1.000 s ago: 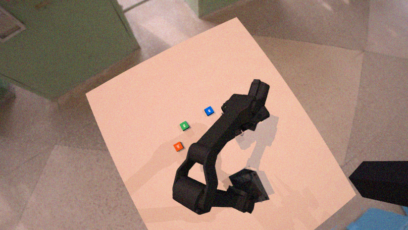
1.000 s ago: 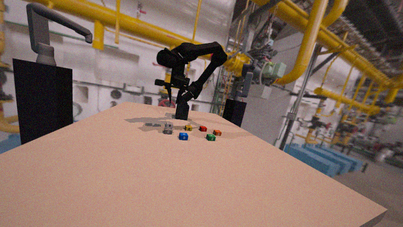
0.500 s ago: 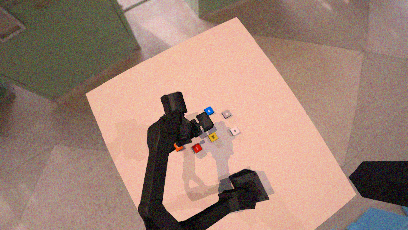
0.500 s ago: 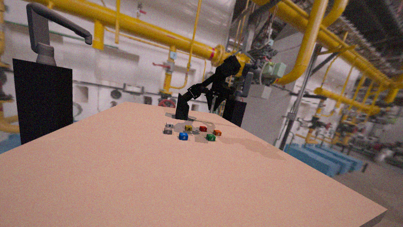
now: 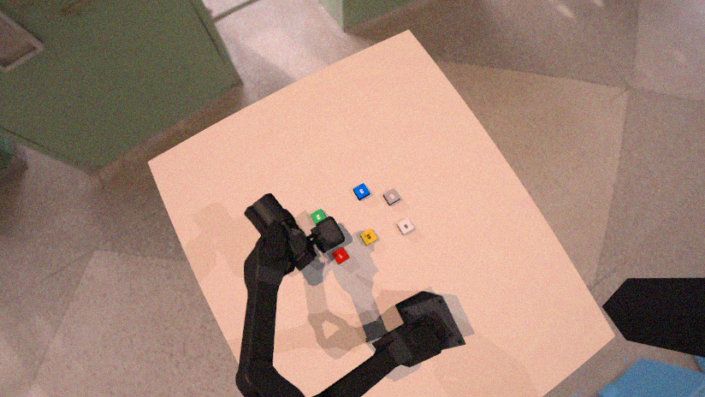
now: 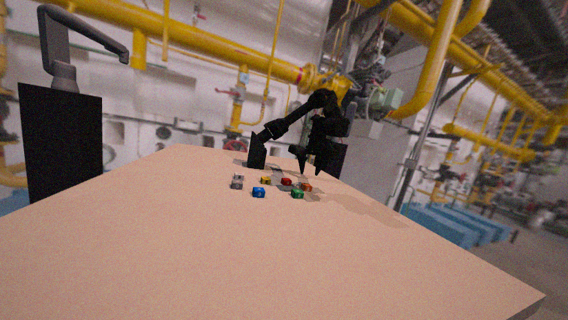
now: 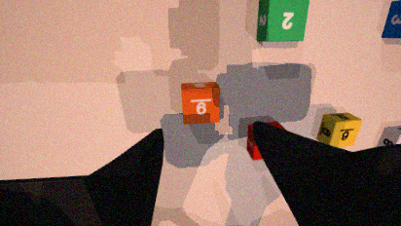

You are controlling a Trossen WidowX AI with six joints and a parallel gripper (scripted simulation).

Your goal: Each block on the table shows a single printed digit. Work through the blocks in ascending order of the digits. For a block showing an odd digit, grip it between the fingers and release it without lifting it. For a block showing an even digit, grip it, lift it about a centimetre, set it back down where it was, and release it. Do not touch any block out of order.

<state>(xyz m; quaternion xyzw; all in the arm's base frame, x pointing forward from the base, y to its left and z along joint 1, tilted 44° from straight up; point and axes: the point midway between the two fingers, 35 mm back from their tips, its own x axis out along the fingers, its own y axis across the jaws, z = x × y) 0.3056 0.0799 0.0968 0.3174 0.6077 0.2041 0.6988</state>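
Now: gripper tip 50 mm above the orange block. From my gripper tip the other things lie so: yellow block (150 mm to the right, 60 mm behind, 50 mm below); then green block (70 mm to the right, 60 mm ahead, 50 mm below); then red block (60 mm to the right, 50 mm below, 50 mm behind).
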